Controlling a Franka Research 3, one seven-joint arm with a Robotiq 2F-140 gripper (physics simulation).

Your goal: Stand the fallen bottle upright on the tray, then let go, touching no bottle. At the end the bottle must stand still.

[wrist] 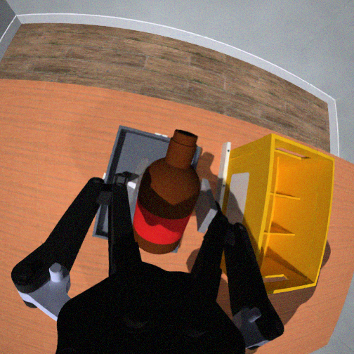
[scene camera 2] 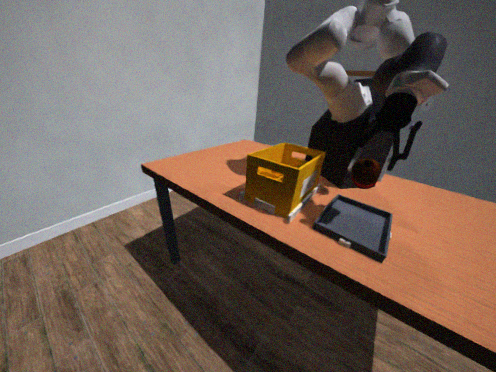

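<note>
The brown bottle with a red label is held above the tabletop, tilted, not upright. In the wrist view its neck points up the picture and its base is nearer the palm. In scene camera 2 a round dark brown and red part of it shows; the rest is hidden by the gripper. My gripper is shut on the bottle, one pad on each side of its body. The dark grey tray lies flat on the table, lower than the bottle, and the bottle hides part of it in the wrist view.
A yellow crate stands beside the tray, with dividers inside and a pale strip along its tray side. The orange-brown table has its front edge beyond the tray in the wrist view. The robot's arm hangs over the table.
</note>
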